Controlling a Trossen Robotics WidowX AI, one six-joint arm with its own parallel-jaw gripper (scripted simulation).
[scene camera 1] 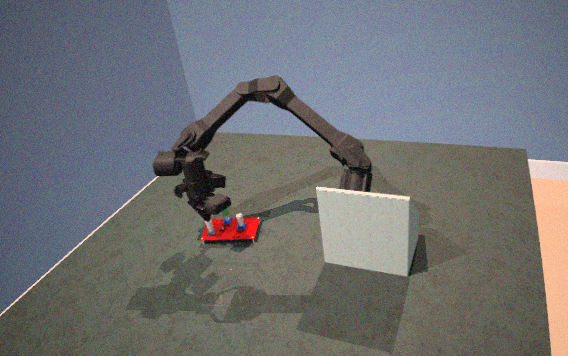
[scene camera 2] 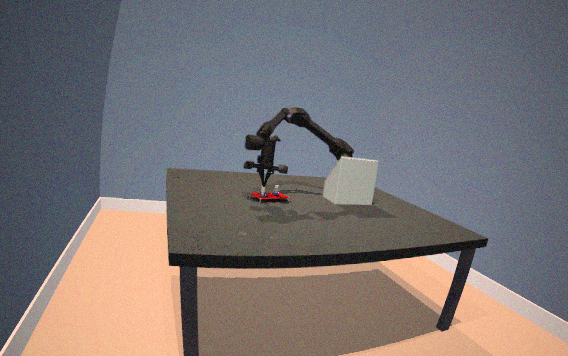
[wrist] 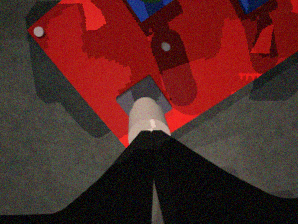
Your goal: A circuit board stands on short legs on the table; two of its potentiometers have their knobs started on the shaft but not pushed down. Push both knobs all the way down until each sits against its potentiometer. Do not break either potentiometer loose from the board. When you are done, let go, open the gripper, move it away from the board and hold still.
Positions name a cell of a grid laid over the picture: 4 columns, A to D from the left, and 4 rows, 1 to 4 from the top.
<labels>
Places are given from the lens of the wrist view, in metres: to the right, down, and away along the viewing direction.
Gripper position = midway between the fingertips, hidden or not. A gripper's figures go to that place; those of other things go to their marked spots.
my gripper (wrist: C3): 0.00, 0.01, 0.10
grey knob (wrist: B3): 0.00, 0.00, 0.10
</labels>
